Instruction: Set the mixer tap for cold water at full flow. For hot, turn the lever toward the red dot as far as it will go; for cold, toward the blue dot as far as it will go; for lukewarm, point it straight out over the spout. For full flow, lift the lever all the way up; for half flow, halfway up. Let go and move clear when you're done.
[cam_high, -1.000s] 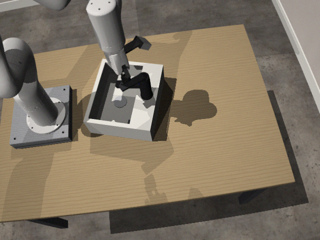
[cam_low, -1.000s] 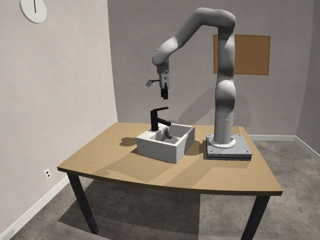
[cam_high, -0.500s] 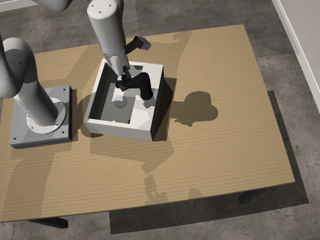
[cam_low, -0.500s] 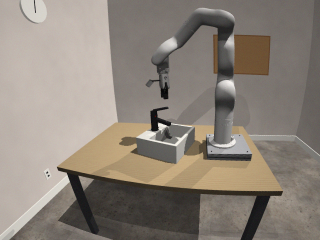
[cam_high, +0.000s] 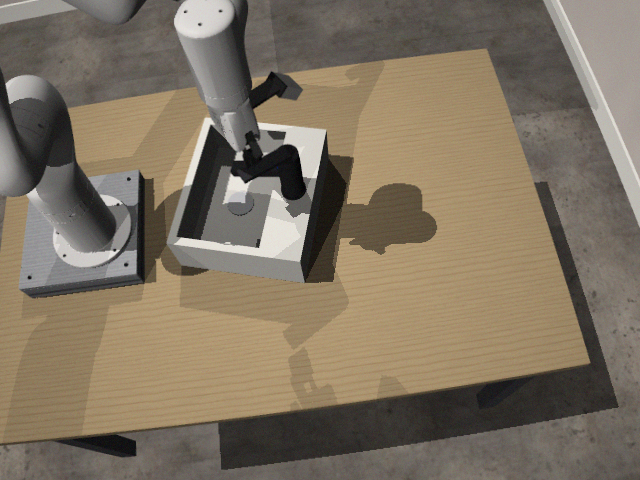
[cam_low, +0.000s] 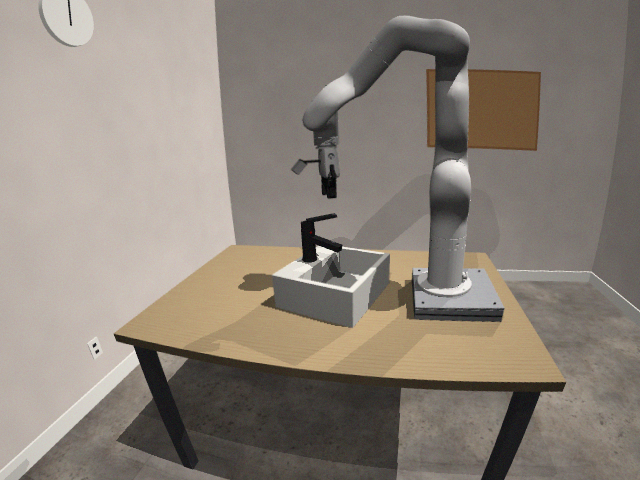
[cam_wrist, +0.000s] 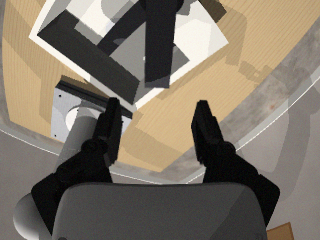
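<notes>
My gripper is now 9 cm above the lever, 3 cm short of it and 1 cm to the right of it. Also, from my hand: white sink basin: 32 cm below, 7 cm to the left, 4 cm behind.
</notes>
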